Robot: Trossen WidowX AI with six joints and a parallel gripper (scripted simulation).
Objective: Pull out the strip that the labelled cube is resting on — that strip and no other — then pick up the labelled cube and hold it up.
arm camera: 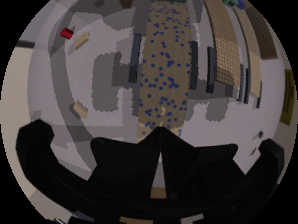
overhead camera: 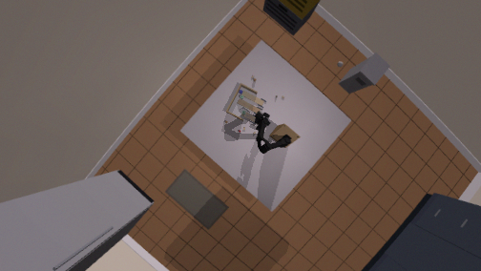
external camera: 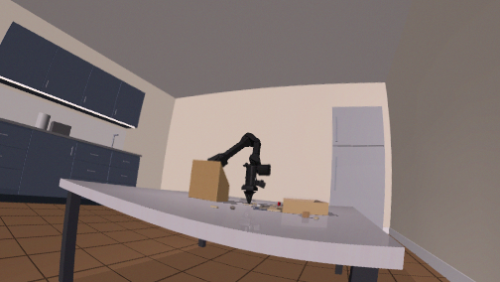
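My gripper tip is 10 cm short of the narrow pale strip and 2 cm to the right of it. Also, from my gripper tip: small red block: 21 cm to the left, 12 cm ahead, 1 cm above; then tan gridded strip: 21 cm ahead, 6 cm to the right.
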